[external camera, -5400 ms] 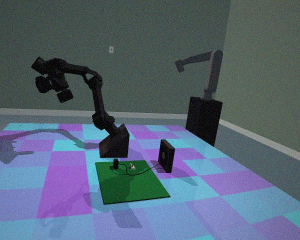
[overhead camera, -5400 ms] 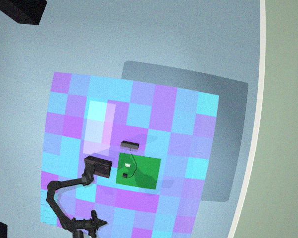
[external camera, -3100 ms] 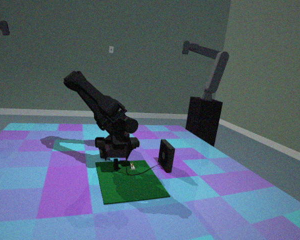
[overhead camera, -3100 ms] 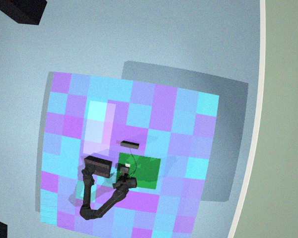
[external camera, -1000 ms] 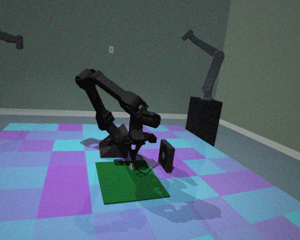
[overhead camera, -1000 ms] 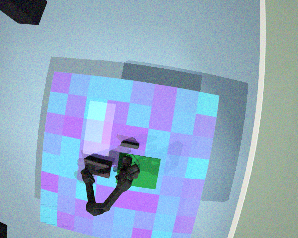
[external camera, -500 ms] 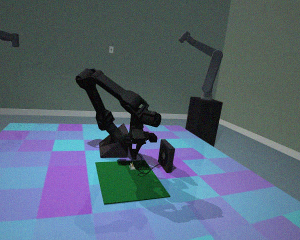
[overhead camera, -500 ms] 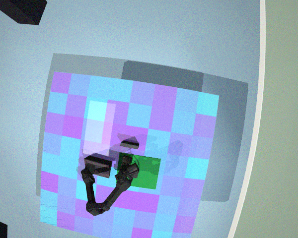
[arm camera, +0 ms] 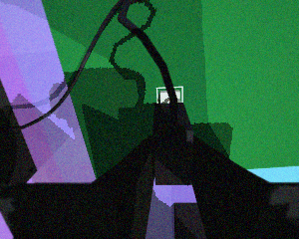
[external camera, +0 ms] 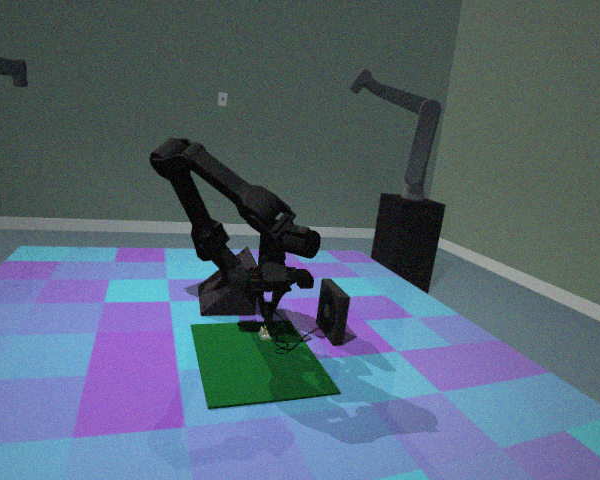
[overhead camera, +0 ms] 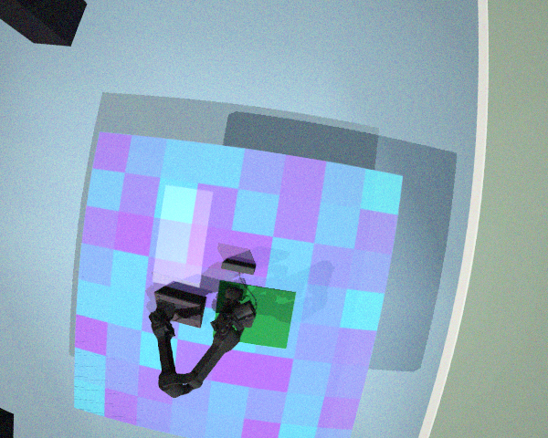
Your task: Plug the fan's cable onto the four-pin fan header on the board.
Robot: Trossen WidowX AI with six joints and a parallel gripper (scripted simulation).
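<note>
Right now my gripper tip is 6 cm above the white four-pin header. Also, from my gripper tip: green board: 9 cm ahead, 7 cm below, 3 cm to the right; then black fan: 15 cm to the left, 1 cm behind; then dark plug: 1 cm ahead, 1 cm above.
</note>
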